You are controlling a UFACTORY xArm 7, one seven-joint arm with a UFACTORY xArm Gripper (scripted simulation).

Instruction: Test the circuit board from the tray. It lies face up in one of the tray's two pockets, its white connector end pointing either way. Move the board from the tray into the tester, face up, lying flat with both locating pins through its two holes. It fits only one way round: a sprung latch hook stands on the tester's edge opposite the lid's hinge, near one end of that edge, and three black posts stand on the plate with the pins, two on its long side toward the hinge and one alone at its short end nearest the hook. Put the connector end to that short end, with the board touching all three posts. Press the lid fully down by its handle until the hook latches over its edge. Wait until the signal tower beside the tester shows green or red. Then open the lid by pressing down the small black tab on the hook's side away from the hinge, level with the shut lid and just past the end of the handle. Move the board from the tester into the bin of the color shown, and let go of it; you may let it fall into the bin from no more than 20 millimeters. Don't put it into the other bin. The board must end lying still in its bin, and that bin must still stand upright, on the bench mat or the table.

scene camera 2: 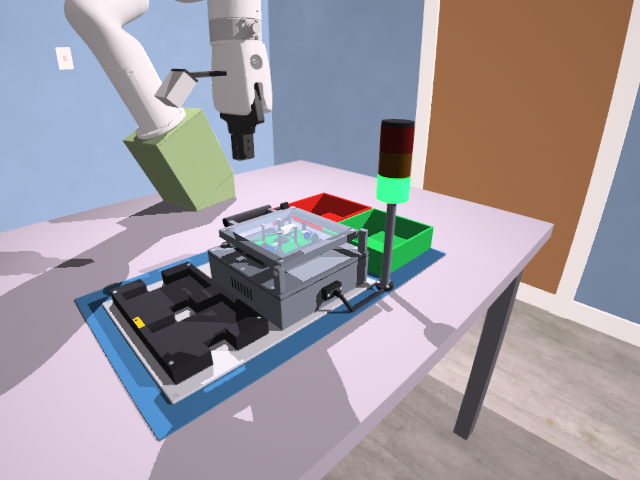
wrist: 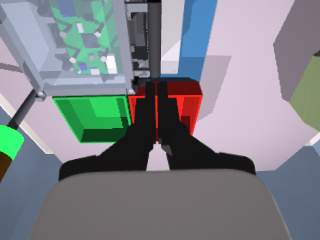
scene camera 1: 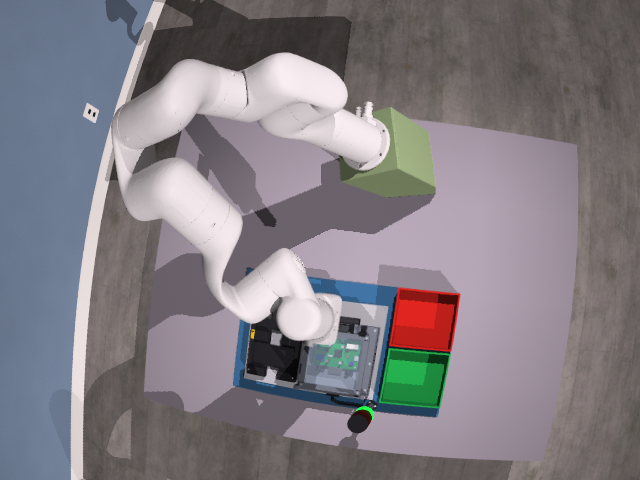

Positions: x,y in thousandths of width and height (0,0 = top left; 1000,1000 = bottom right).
green bin: scene camera 2 634,478; wrist 289,494; scene camera 1 646,791
red bin: scene camera 2 513,430; wrist 589,390; scene camera 1 659,666
